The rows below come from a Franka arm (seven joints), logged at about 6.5 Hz.
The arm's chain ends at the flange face. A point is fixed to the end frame.
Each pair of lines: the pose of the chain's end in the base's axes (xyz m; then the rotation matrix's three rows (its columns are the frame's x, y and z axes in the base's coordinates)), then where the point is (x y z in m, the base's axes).
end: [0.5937 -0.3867 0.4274], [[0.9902 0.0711 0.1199], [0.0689 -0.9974 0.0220], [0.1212 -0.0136 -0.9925]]
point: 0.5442 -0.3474 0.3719
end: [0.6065 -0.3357 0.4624], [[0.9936 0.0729 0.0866], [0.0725 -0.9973 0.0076], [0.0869 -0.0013 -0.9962]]
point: 0.5551 -0.2973 0.4080
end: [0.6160 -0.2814 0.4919], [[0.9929 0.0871 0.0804], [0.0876 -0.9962 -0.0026], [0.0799 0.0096 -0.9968]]
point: 0.5637 -0.2443 0.4374
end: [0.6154 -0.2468 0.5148], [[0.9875 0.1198 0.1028], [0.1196 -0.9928 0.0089], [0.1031 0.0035 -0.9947]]
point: 0.5632 -0.2110 0.4595
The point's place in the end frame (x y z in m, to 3 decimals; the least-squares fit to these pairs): -0.053 -0.042 0.050
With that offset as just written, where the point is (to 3 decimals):
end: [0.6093 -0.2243 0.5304], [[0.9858 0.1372 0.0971], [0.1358 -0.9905 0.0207], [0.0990 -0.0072 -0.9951]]
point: 0.556 -0.189 0.476
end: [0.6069 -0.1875 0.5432], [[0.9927 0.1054 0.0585], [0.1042 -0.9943 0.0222], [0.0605 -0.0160 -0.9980]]
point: 0.553 -0.150 0.491
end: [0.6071 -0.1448 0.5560], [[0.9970 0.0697 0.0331], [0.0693 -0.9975 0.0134], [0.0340 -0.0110 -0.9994]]
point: 0.553 -0.106 0.505
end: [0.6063 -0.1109 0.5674], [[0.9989 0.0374 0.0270], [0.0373 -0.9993 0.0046], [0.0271 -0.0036 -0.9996]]
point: 0.553 -0.071 0.516
